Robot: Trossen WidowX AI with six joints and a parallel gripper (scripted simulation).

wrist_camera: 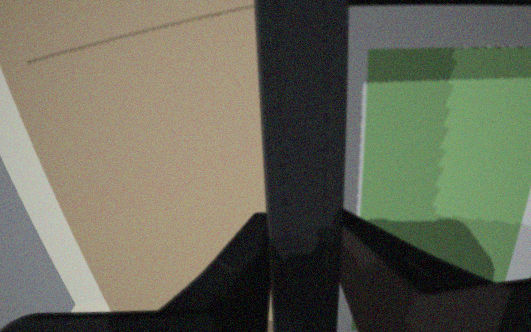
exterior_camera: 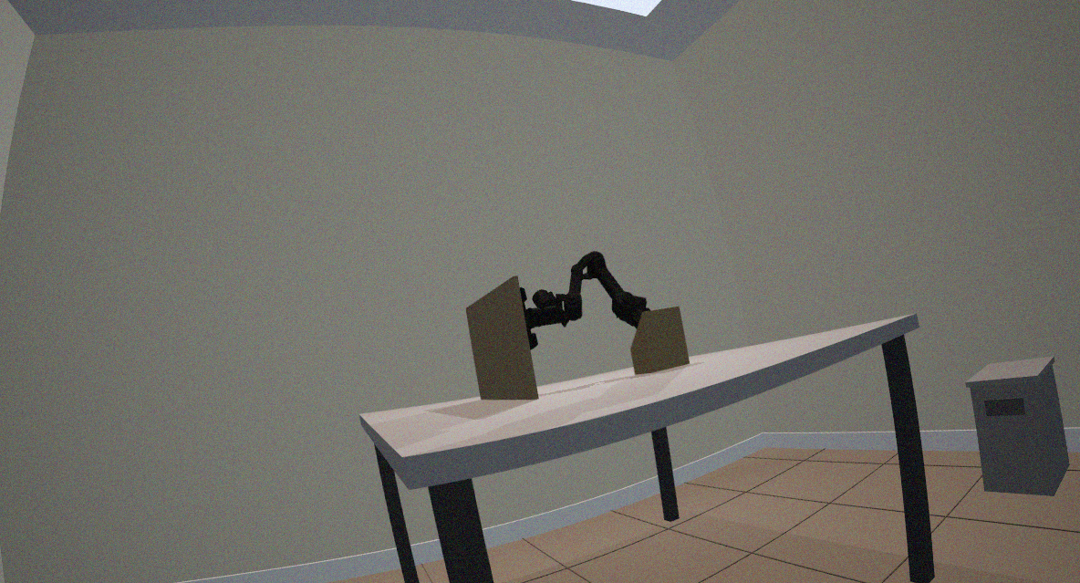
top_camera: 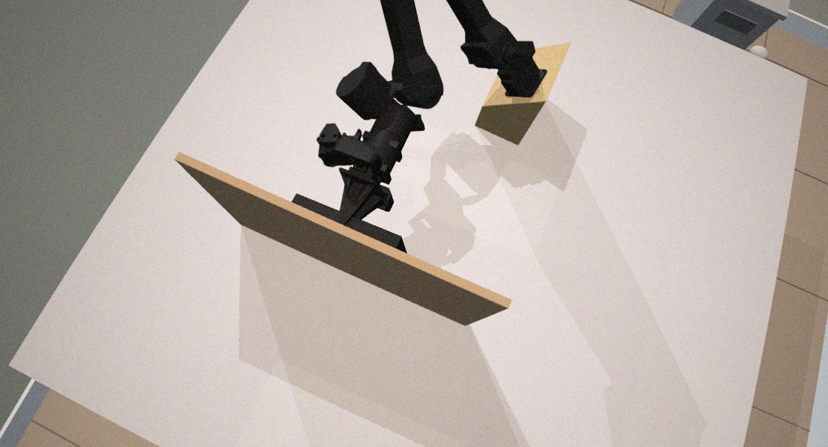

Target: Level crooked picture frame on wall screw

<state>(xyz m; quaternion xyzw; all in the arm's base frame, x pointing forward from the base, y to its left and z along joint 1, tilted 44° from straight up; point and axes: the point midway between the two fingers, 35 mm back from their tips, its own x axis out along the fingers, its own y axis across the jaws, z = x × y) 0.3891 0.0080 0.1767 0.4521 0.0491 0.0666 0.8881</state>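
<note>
The black picture frame is 5 cm below my gripper tip and 1 cm to the left of it. Also, from my gripper tip: wooden wall panel (7 cm below, 1 cm to the left, 1 cm ahead).
</note>
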